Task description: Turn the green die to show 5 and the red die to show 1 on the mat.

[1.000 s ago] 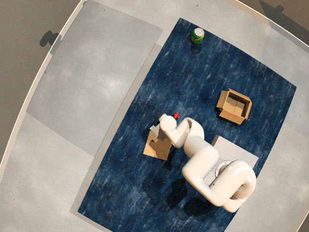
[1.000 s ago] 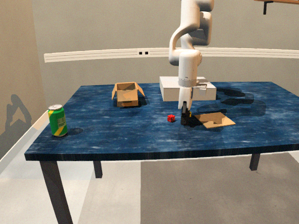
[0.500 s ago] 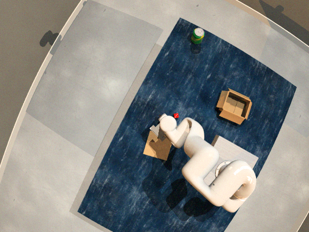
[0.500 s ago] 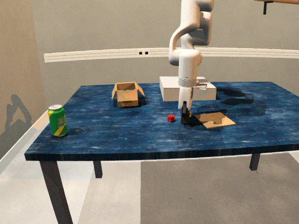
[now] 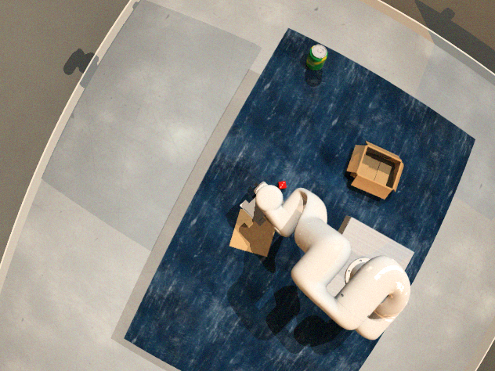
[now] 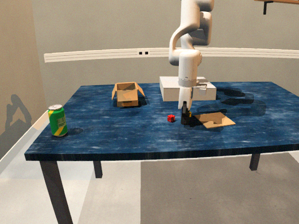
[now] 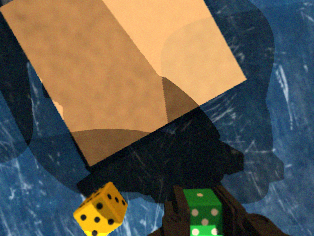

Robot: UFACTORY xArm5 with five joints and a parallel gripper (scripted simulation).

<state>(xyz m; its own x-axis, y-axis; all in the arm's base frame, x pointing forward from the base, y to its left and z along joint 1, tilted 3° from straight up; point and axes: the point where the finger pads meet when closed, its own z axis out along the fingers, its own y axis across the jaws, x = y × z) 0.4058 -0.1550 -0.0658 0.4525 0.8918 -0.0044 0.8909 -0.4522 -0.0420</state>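
The mat is 14 cm to the left of my hand, 2 cm below it and 1 cm ahead of it. From my hand the other things lie so: red die: 5 cm to the right, 3 cm behind, 1 cm below; yellow die: 6 cm behind, 3 cm to the left, 1 cm below; green die: 1 cm below.
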